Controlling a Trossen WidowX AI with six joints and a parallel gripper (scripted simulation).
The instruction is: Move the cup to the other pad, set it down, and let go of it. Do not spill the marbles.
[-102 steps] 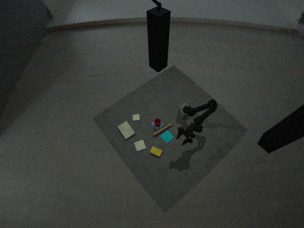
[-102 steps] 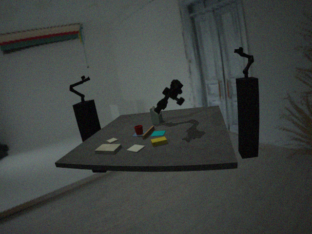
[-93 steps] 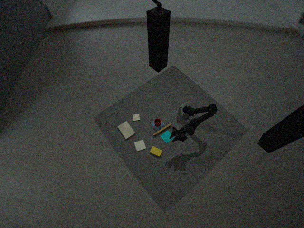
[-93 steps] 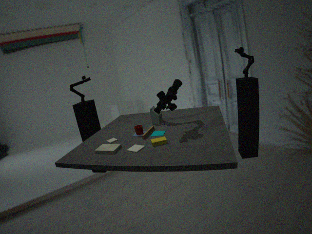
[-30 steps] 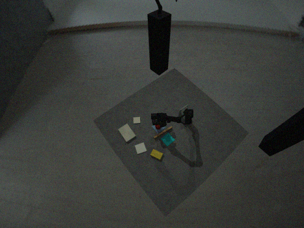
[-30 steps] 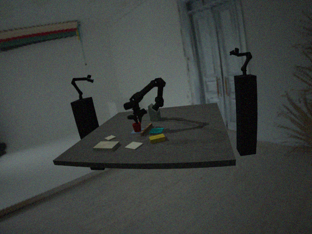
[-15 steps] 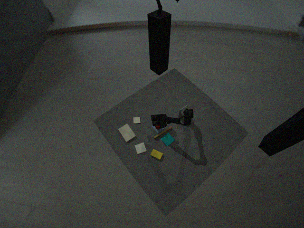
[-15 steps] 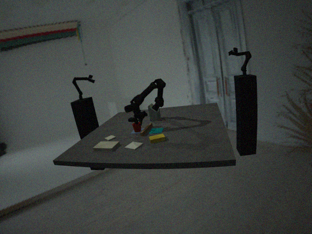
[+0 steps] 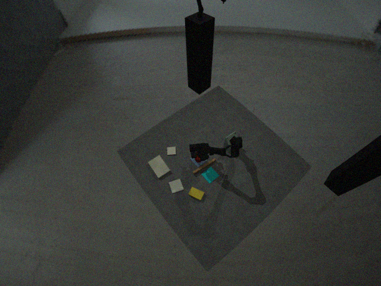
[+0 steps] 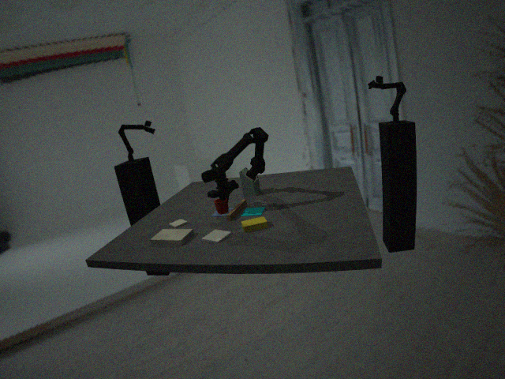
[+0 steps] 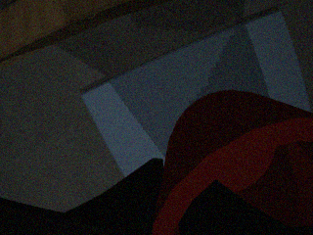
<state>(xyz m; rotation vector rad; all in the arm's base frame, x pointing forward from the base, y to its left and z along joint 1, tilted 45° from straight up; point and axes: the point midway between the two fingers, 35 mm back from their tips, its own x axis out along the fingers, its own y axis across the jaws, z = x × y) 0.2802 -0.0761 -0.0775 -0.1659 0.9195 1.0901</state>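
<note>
My gripper tip is 1 cm short of the yellow marble, 2 cm to the left of it and 2 cm above it. The rest, counted from my gripper tip: purple marble (3 cm ahead, 1 cm to the right, 2 cm below); then pale blue pad (2 cm ahead, 2 cm to the right, 5 cm below); then red cup (3 cm ahead, 2 cm to the right).
</note>
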